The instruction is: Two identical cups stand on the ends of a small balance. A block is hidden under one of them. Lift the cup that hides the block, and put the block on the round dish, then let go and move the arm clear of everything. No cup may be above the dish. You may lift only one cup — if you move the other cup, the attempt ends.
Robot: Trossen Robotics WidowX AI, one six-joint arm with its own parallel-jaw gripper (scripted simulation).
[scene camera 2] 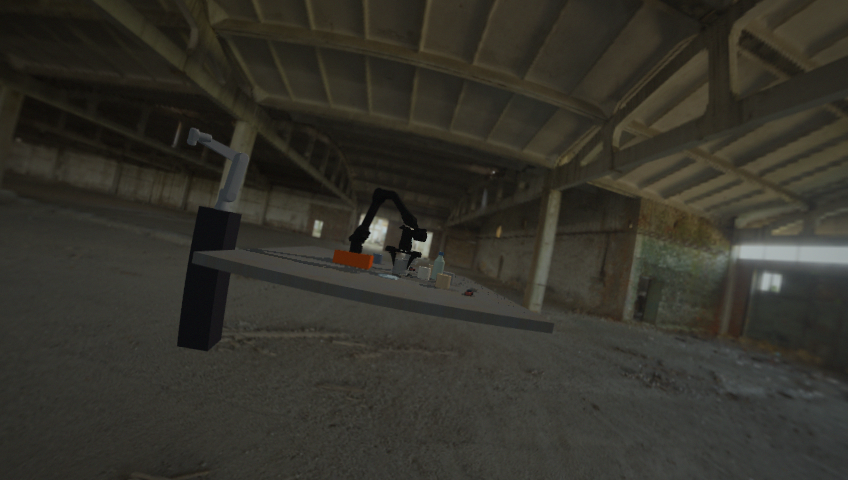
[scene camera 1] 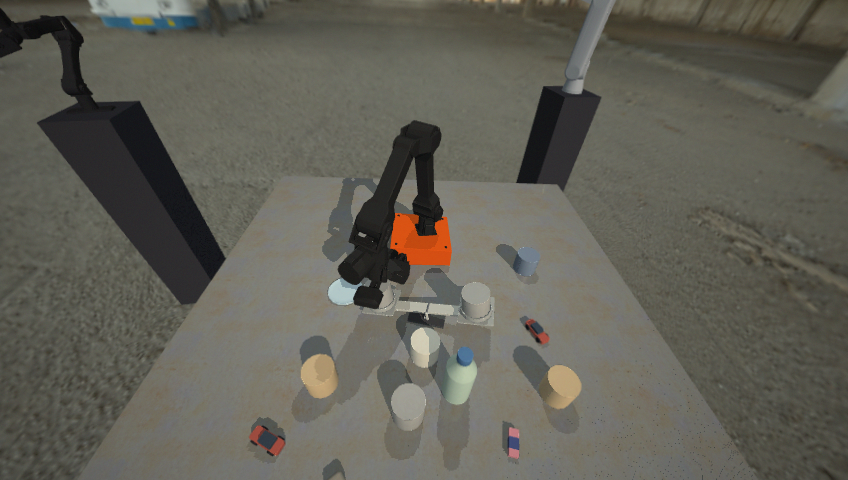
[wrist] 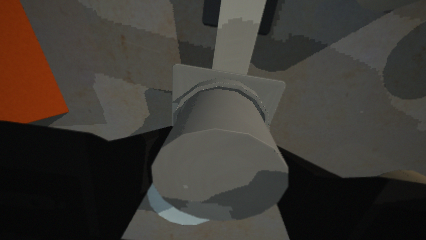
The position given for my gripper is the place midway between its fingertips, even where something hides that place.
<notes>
I see my gripper (scene camera 1: 379, 295), a cream cylinder (scene camera 1: 425, 342), a balance (scene camera 1: 417, 307) and a pale blue round dish (wrist: 162, 207).
My gripper is seen too in the wrist view (wrist: 218, 138).
</notes>
